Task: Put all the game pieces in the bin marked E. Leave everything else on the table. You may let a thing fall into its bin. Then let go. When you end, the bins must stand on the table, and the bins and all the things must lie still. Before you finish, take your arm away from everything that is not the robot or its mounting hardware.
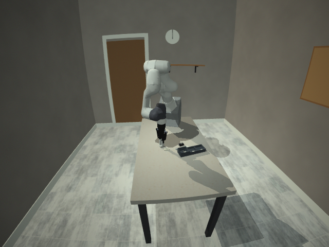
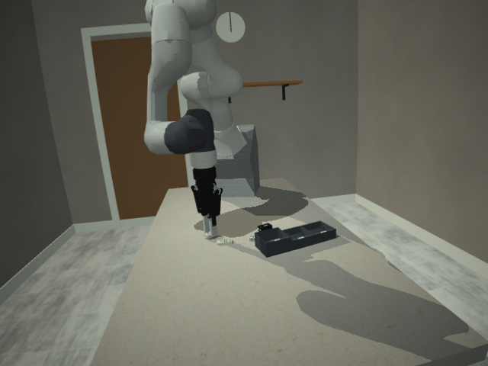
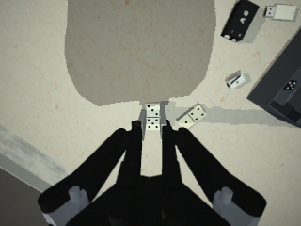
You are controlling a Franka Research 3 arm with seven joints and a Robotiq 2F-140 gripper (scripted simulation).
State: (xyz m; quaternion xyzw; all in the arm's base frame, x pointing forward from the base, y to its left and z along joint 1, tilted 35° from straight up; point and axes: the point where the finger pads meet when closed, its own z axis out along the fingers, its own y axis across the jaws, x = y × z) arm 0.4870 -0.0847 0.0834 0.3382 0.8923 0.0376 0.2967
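Right now my hand is 200 mm to the right of the black die, 120 mm short of it and 30 mm above it. From my hand the other things lie so: dark three-part bin: 270 mm to the left, 100 mm ahead, 20 mm below; then black box: 180 mm to the left, 40 mm below, 10 mm behind; then white usb stick: 250 mm to the left, 40 mm below, 20 mm ahead.
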